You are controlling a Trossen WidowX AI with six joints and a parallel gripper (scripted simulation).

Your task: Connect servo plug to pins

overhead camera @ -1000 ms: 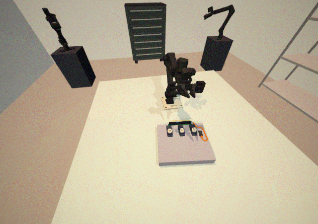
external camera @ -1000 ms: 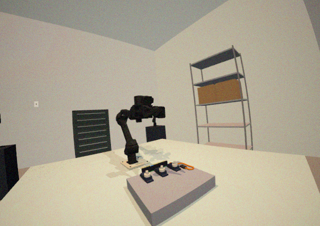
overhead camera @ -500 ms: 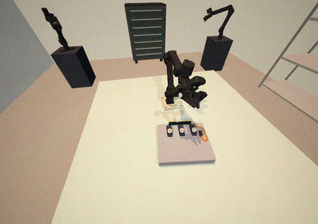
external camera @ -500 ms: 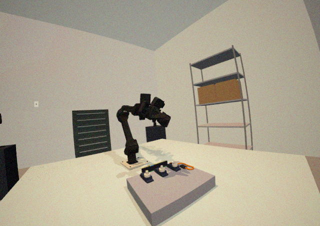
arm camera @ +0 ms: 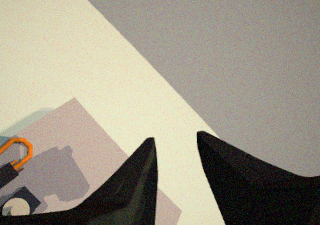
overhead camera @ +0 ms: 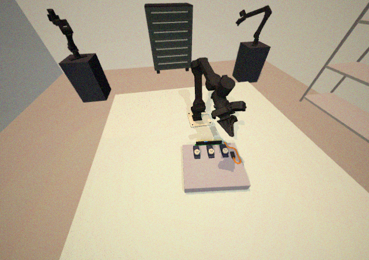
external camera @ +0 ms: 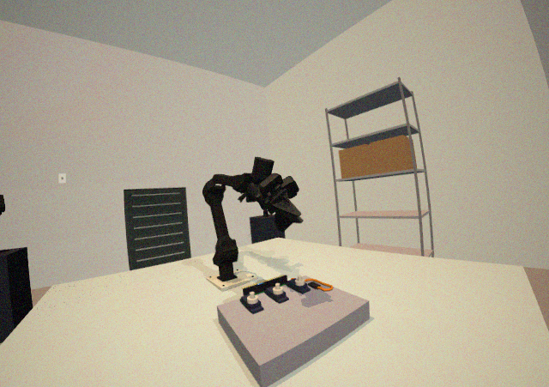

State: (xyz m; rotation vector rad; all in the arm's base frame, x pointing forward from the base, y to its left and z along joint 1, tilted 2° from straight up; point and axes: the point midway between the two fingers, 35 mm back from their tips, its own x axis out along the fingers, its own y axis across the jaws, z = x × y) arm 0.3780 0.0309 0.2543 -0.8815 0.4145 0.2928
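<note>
Right now my gripper tip is 19 cm above the blue band, 13 cm past it and 5 cm to the left of it. From my gripper tip the other things lie so: grey printed holder (24 cm below, 5 cm to the right, 3 cm ahead); then pin strip (20 cm below, 13 cm behind, 4 cm to the right).
</note>
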